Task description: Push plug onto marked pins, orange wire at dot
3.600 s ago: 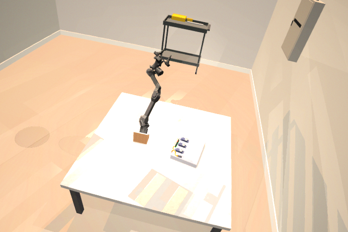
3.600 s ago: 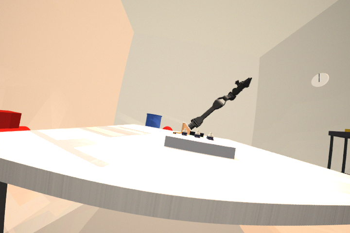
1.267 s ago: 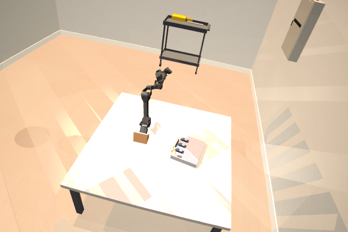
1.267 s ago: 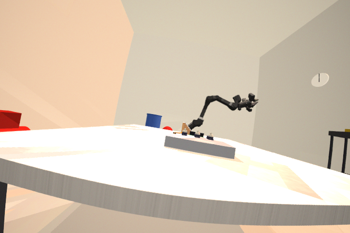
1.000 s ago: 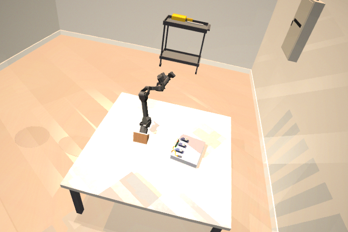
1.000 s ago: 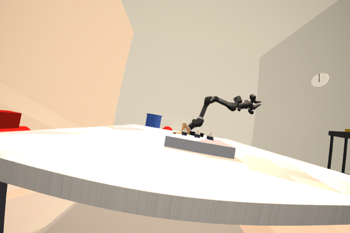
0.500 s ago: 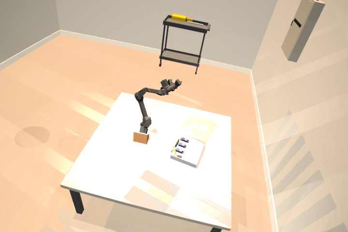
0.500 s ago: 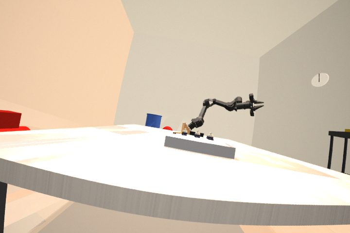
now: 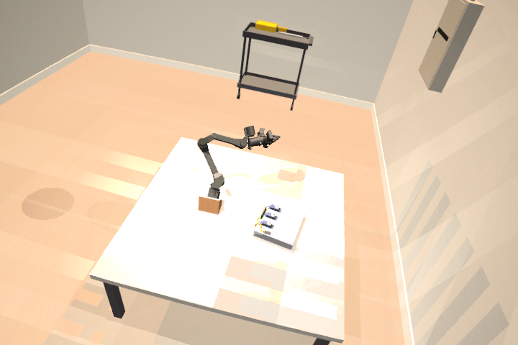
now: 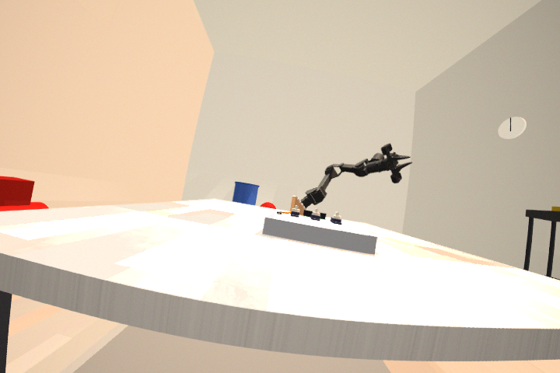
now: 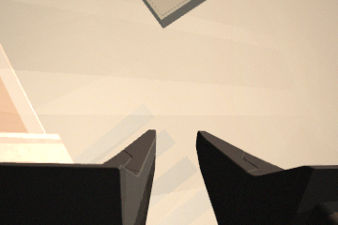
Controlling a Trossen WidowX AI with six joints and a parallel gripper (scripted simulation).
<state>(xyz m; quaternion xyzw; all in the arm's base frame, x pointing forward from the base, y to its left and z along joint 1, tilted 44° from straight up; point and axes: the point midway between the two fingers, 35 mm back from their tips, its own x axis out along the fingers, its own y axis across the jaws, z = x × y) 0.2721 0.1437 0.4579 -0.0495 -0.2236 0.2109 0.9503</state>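
Right now the red band is 380 mm to the right of my gripper tip, 290 mm below it and 70 mm ahead of it. Round my gripper tip: servo 390 mm to the right, 320 mm below, 120 mm ahead; printed holder 400 mm to the right, 340 mm below, 220 mm ahead.
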